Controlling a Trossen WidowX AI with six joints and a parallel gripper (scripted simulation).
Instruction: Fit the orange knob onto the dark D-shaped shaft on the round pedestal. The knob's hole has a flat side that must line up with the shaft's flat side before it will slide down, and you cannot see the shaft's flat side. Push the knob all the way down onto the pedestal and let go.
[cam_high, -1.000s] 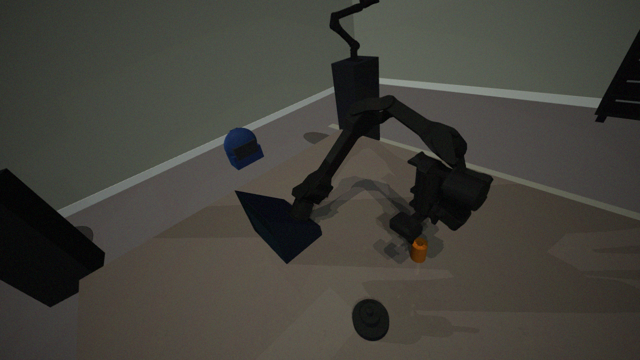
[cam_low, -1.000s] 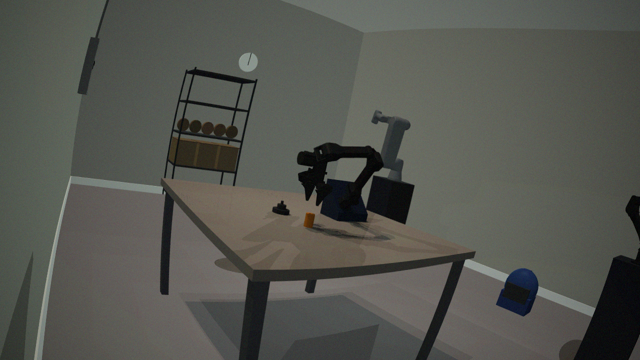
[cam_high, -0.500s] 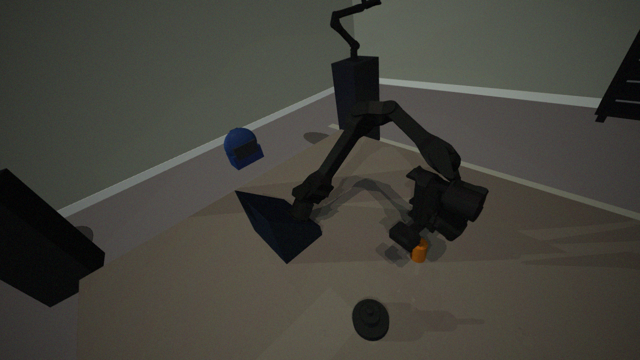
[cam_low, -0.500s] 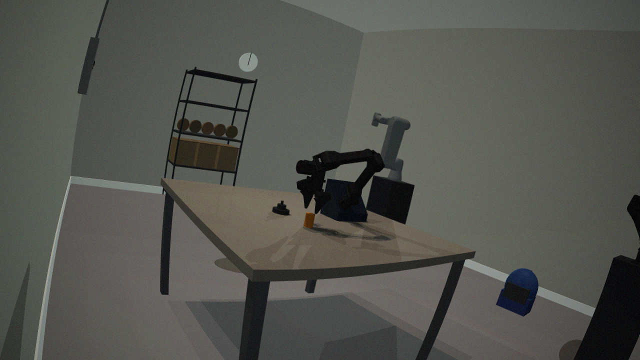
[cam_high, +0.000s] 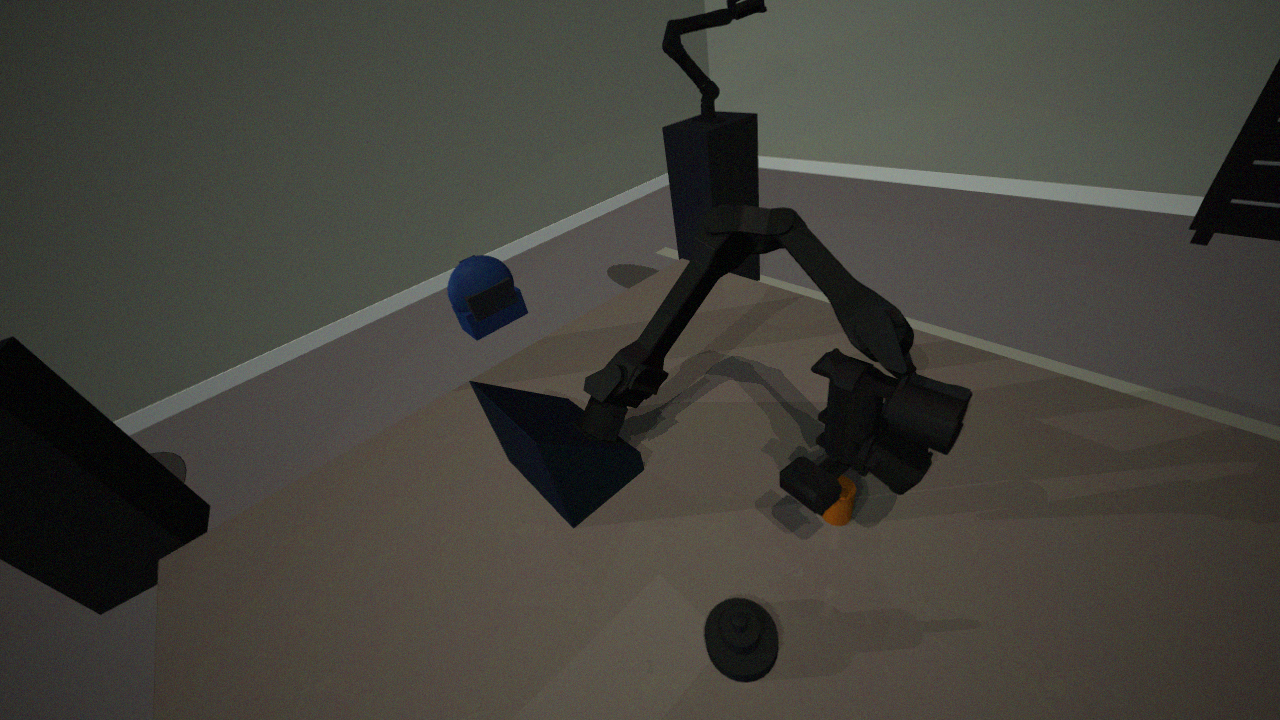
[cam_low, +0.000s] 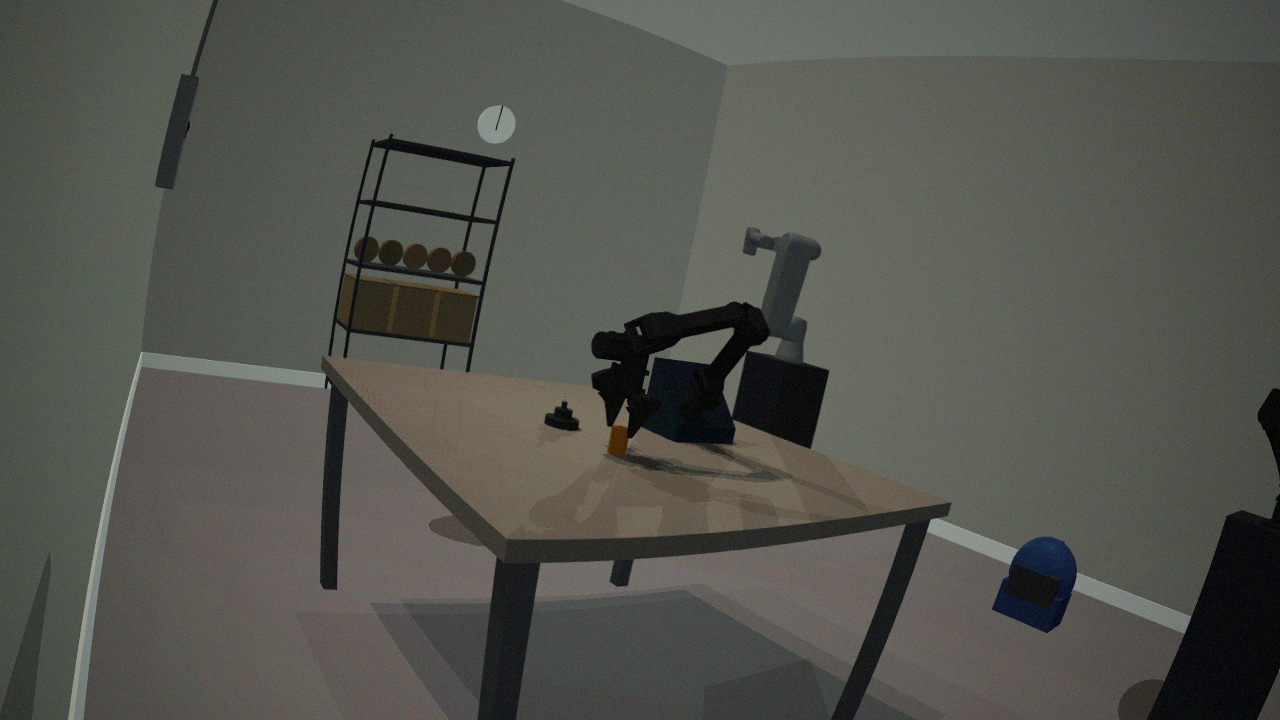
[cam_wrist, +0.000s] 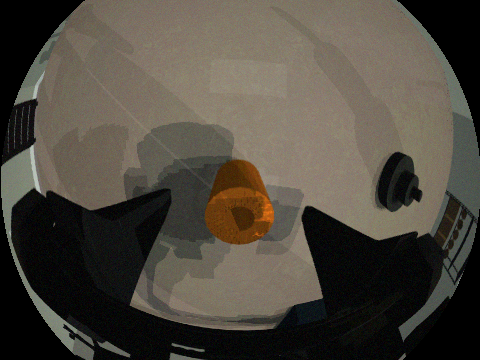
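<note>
My gripper tip is now 2 cm above the orange knob. Round my gripper tip: round dark pedestal: 3 cm ahead, 22 cm to the right, 2 cm below.
</note>
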